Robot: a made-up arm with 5 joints.
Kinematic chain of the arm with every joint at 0, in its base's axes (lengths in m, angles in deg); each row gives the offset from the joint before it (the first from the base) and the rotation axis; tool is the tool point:
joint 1: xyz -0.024 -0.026 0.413 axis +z
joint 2: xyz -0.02 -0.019 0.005 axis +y
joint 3: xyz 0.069 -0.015 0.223 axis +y
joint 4: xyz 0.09 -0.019 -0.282 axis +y
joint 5: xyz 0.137 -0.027 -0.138 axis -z
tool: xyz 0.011 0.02 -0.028
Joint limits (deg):
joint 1: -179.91..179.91
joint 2: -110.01..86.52
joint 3: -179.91..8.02
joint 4: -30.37..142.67
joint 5: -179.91..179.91
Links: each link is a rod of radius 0.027 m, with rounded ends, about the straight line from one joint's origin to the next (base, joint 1, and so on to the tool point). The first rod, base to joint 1, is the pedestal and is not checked.
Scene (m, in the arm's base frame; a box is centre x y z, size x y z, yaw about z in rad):
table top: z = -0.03
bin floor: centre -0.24 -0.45 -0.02 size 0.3 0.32 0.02 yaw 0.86
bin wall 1: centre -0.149 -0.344 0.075 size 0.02 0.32 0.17 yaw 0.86
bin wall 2: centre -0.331 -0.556 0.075 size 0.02 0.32 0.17 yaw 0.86
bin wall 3: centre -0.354 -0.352 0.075 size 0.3 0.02 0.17 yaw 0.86
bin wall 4: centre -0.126 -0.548 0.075 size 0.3 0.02 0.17 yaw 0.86
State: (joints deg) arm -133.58 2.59 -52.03 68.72 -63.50
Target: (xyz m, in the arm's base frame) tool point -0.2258 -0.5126 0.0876
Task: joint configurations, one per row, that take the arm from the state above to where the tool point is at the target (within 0.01 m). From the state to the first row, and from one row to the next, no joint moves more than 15 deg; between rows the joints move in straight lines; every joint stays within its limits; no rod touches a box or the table.
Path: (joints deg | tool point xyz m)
1: -126.69 16.69 -60.95 60.74 -61.45 | -0.3380 -0.3456 0.2781
2: -119.81 30.79 -69.87 52.76 -59.40 | -0.3168 -0.4156 0.2211
3: -112.92 44.89 -78.80 44.79 -57.35 | -0.2781 -0.4731 0.1566
4: -106.03 58.98 -87.72 36.81 -55.29 | -0.2258 -0.5126 0.0876

